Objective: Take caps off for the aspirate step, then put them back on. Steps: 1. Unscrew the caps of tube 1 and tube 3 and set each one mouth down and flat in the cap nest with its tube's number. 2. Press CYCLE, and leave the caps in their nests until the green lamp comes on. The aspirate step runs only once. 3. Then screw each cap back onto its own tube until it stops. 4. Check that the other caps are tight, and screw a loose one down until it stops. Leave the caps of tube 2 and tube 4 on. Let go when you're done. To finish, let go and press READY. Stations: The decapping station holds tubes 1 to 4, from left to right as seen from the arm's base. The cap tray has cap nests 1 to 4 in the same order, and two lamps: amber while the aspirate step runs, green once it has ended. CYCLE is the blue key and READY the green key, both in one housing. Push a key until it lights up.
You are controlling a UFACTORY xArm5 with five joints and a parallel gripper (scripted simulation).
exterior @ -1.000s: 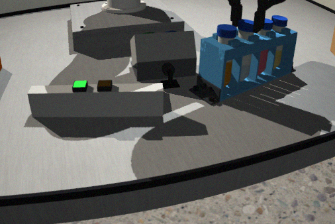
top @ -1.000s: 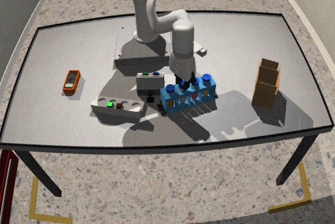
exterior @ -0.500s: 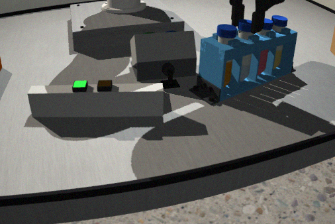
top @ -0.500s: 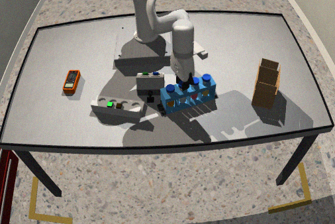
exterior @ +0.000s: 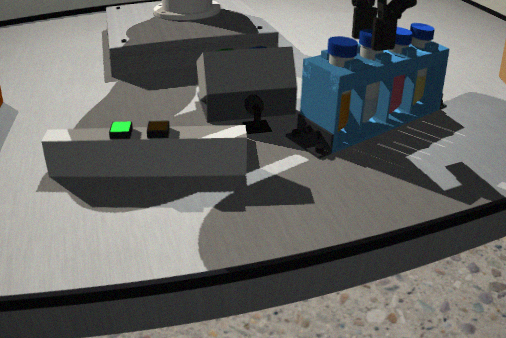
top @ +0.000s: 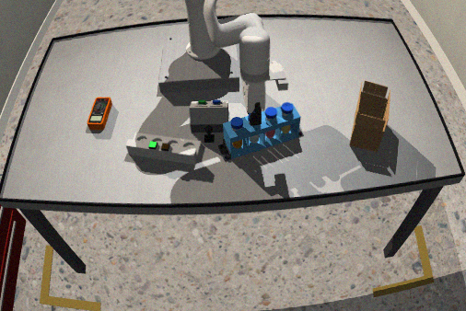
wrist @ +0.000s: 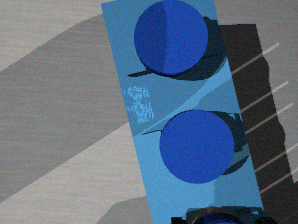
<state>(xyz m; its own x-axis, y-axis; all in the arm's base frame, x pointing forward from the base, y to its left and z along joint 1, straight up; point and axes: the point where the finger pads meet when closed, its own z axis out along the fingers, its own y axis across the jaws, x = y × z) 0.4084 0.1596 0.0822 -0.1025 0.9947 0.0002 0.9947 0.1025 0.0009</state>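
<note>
My gripper is now 50 mm to the right of the blue cap, 20 mm past it and 20 mm above it. Round my hand: blue key (120 mm behind, 110 mm to the right, 60 mm below); green key (150 mm to the right, 120 mm behind, 60 mm below); grey key housing (130 mm to the right, 100 mm behind, 80 mm below).
</note>
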